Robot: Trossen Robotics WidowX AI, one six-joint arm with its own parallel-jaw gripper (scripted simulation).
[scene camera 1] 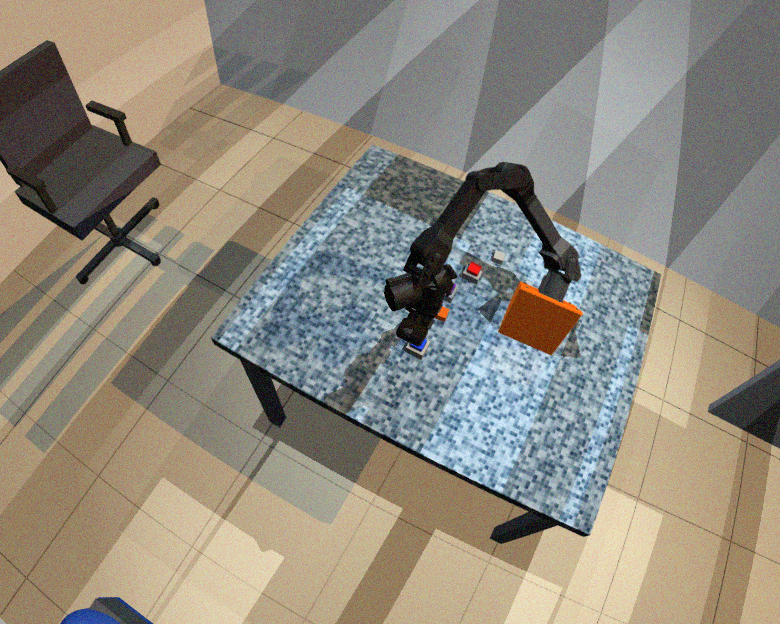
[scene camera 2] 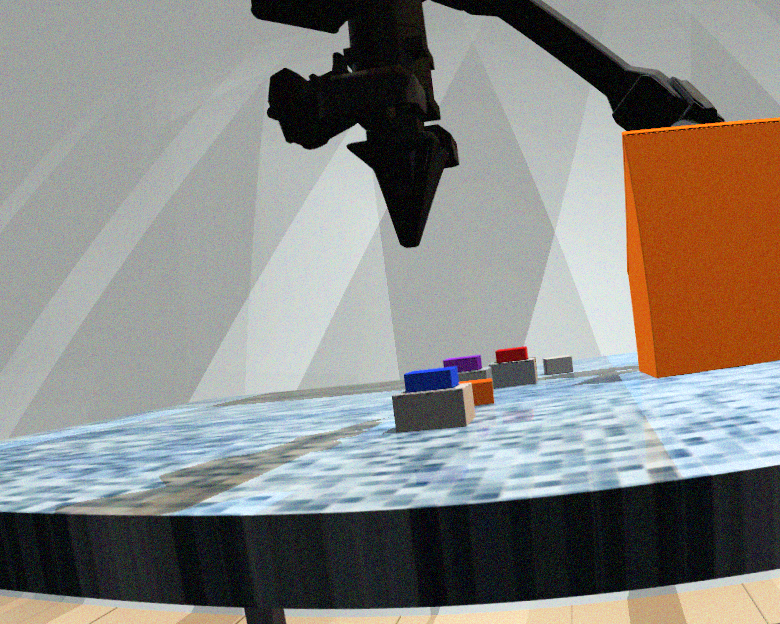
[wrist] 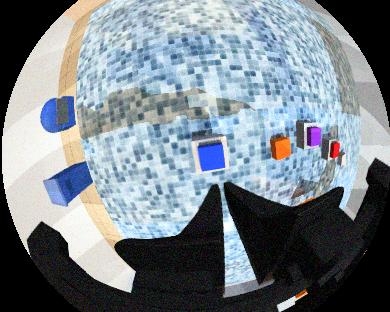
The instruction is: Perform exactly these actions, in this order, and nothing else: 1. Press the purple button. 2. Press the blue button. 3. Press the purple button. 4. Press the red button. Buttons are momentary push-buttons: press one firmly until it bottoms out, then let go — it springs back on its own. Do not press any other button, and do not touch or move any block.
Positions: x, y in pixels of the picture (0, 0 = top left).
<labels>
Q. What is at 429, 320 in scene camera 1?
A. My gripper.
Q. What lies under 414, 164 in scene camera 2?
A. My gripper.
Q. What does my gripper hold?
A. Nothing.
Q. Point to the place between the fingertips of my gripper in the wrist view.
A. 220, 188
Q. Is my gripper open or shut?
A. Shut.
</labels>
